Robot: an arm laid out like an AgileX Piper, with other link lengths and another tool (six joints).
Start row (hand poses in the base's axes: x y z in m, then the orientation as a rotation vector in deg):
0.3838 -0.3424 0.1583 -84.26 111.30 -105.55
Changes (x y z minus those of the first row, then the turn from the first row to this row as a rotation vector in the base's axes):
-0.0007 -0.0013 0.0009 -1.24 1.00 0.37
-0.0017 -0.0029 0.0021 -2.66 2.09 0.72
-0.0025 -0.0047 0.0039 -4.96 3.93 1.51
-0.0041 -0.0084 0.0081 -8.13 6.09 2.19
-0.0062 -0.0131 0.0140 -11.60 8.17 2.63
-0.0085 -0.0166 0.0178 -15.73 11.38 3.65
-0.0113 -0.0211 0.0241 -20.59 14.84 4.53
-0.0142 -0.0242 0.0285 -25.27 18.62 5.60
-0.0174 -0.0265 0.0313 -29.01 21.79 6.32
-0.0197 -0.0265 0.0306 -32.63 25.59 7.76
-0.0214 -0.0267 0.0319 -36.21 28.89 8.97
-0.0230 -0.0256 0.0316 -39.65 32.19 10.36
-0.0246 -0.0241 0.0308 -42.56 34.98 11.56
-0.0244 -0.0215 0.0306 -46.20 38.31 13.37
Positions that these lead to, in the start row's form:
0.3831 -0.3437 0.1592 -86.08 110.54 -106.56
0.3821 -0.3453 0.1604 -88.05 109.69 -107.76
0.3813 -0.3471 0.1622 -91.49 108.01 -109.54
0.3797 -0.3508 0.1664 93.95 -104.12 110.46
0.3776 -0.3555 0.1723 94.81 -98.79 110.24
0.3753 -0.3590 0.1761 96.66 -92.03 109.09
0.3725 -0.3635 0.1824 97.98 -84.41 107.83
0.3696 -0.3666 0.1868 99.44 -76.92 105.94
0.3664 -0.3689 0.1896 100.30 -71.03 104.10
0.3641 -0.3689 0.1889 102.06 -64.78 101.52
0.3624 -0.3691 0.1902 103.15 -58.91 99.34
0.3608 -0.3680 0.1899 104.30 -53.15 97.05
0.3592 -0.3665 0.1891 105.14 -48.32 95.04
0.3594 -0.3639 0.1889 106.26 -42.19 92.64

